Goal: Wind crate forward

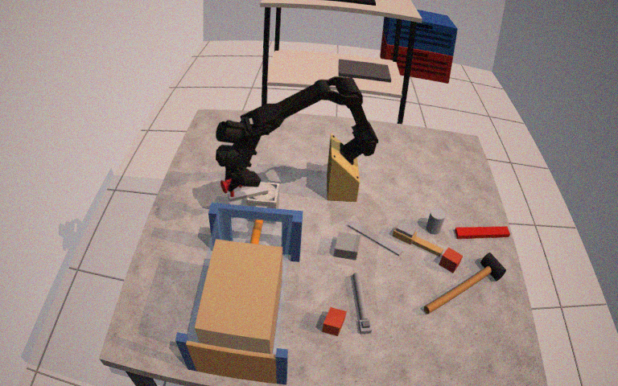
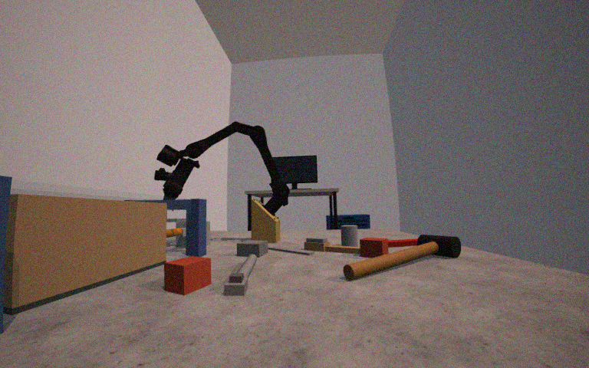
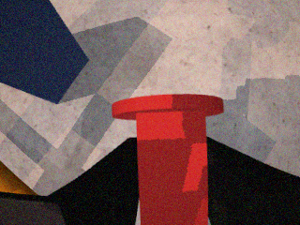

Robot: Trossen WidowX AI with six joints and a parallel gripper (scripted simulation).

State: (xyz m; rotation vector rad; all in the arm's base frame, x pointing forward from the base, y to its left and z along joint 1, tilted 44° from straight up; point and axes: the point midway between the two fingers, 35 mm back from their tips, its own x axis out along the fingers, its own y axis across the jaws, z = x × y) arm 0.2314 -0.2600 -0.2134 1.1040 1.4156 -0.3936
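Right now my gripper tip is 3 cm past the grey crank arm, 4 cm to the right of it and 3 cm above it. The rest, counted from my gripper tip: grey winch: 7 cm behind, 9 cm to the left, 10 cm below; red knob: 1 cm behind, 1 cm to the left; blue frame: 11 cm ahead, 10 cm to the left, 3 cm below.
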